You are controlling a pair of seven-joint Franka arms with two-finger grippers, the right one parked.
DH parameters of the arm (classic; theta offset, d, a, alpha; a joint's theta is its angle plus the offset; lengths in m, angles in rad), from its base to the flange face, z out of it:
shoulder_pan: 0 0.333 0 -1.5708
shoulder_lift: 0 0 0 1.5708
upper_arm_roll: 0 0.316 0.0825 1.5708
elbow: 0 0 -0.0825 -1.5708
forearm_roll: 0 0.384 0 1.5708
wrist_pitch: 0 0 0.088 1.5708
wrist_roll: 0 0.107 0 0
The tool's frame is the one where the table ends.
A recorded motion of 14 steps. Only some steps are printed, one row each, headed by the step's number.
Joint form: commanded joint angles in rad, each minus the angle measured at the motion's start. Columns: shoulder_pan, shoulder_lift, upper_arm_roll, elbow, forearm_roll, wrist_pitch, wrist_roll.
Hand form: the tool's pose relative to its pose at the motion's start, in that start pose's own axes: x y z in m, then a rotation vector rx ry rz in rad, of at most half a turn. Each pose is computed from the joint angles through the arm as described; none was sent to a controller.
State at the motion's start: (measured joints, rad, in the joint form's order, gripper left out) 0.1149 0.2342 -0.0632 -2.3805 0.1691 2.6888 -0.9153
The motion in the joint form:
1: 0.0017 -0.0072 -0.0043 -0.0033 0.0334 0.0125 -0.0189
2: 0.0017 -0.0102 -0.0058 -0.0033 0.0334 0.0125 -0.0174
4: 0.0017 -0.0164 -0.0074 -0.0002 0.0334 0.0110 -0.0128
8: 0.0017 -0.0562 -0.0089 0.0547 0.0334 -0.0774 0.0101
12: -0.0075 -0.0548 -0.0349 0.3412 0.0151 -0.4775 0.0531
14: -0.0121 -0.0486 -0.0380 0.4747 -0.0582 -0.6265 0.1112
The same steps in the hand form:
1: -0.0012 0.0023 -0.0038 -0.0047 0.0215 0.0134
2: -0.0014 0.0031 -0.0053 -0.0070 0.0236 0.0162
4: -0.0003 0.0048 -0.0094 -0.0122 0.0295 0.0217
8: 0.0150 0.0143 -0.0410 -0.0038 0.0473 0.0377
12: 0.0529 0.0565 -0.1204 0.1011 -0.0064 0.0625
14: 0.0664 0.0724 -0.1628 0.0836 -0.0613 0.0703

